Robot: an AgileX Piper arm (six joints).
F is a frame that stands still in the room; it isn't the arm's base.
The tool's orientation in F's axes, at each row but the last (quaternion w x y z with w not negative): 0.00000 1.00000 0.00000 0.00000; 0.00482 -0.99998 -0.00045 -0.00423; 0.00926 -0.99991 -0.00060 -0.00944; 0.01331 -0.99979 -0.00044 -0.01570; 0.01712 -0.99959 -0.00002 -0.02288; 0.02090 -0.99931 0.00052 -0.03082; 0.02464 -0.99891 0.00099 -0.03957; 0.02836 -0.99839 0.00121 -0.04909; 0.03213 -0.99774 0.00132 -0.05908; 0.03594 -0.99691 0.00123 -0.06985; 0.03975 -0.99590 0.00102 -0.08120
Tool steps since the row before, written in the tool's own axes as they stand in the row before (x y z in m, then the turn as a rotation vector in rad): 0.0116 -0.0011 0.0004 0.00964 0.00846 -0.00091; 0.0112 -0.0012 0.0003 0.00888 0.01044 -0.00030; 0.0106 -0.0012 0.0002 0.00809 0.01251 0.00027; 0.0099 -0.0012 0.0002 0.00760 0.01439 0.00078; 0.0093 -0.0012 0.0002 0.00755 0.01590 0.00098; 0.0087 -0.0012 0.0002 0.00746 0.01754 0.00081; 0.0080 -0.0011 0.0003 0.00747 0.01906 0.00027; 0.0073 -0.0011 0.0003 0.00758 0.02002 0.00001; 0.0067 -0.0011 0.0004 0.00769 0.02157 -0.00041; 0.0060 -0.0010 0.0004 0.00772 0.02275 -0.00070; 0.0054 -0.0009 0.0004 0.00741 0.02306 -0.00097
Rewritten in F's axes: 0.0116 0.0011 -0.0004 0.00964 -0.00846 0.00091; 0.0112 0.0012 -0.0002 0.00889 -0.01043 0.00027; 0.0106 0.0012 0.0000 0.00811 -0.01249 -0.00035; 0.0099 0.0012 0.0001 0.00764 -0.01436 -0.00092; 0.0093 0.0012 0.0003 0.00760 -0.01586 -0.00118; 0.0087 0.0012 0.0004 0.00750 -0.01751 -0.00108; 0.0080 0.0011 0.0004 0.00747 -0.01905 -0.00062; 0.0073 0.0011 0.0005 0.00755 -0.02003 -0.00040; 0.0067 0.0011 0.0005 0.00761 -0.02160 -0.00007; 0.0060 0.0010 0.0005 0.00761 -0.02280 0.00013; 0.0054 0.0009 0.0006 0.00726 -0.02313 0.00032
